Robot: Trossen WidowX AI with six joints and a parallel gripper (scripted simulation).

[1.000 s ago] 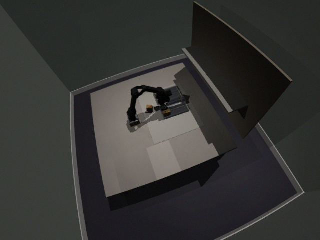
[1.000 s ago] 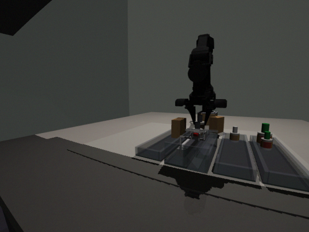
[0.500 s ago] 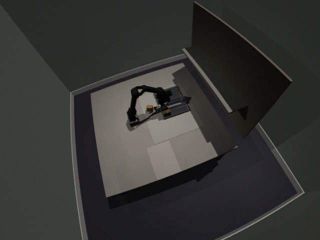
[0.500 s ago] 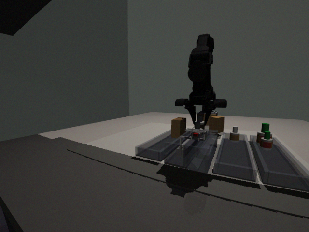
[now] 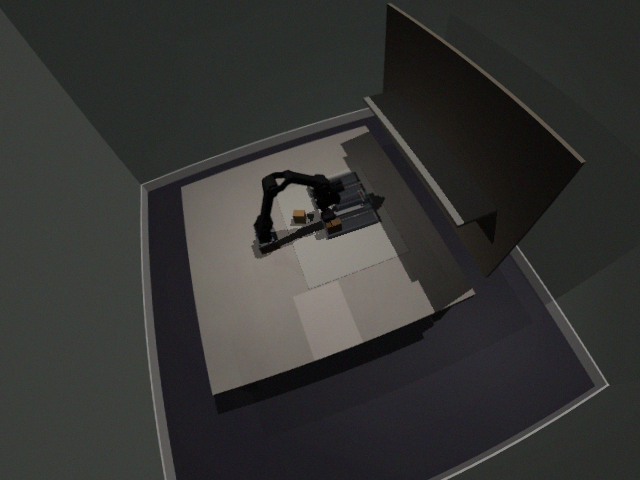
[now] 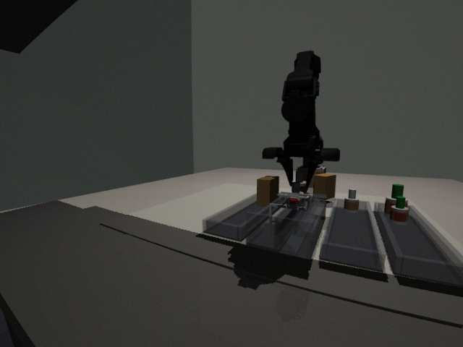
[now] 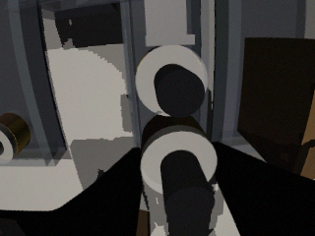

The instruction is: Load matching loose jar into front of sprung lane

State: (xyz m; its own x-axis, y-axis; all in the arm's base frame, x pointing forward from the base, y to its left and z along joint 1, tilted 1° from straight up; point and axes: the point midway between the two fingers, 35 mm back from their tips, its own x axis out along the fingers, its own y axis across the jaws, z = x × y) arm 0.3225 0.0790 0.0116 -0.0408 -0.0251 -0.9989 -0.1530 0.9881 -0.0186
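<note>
My gripper tip is 14 cm short of the sprung lane, 5 cm to the right of it and 3 cm above it.
</note>
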